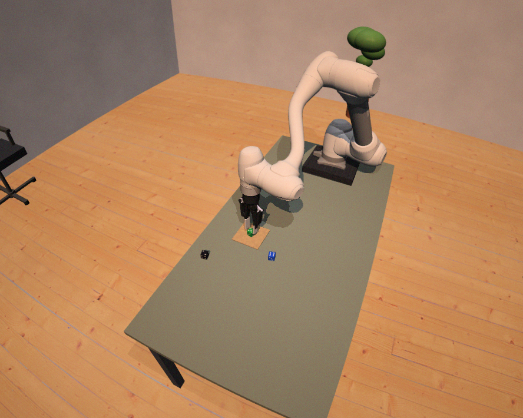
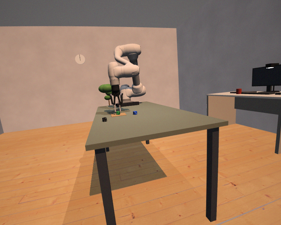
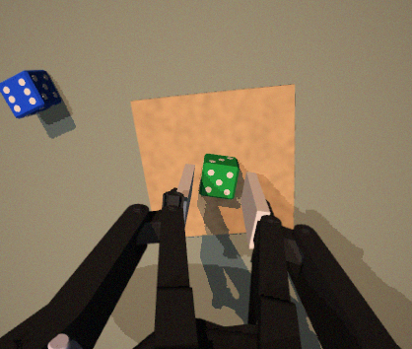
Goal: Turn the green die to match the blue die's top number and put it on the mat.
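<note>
Right now my hand is 50 mm above the green die. The rest, counted from my hand: black die (200 mm ahead, 150 mm to the right, 50 mm below); then blue die (140 mm to the left, 100 mm ahead, 50 mm below); then tan mat (70 mm below).
</note>
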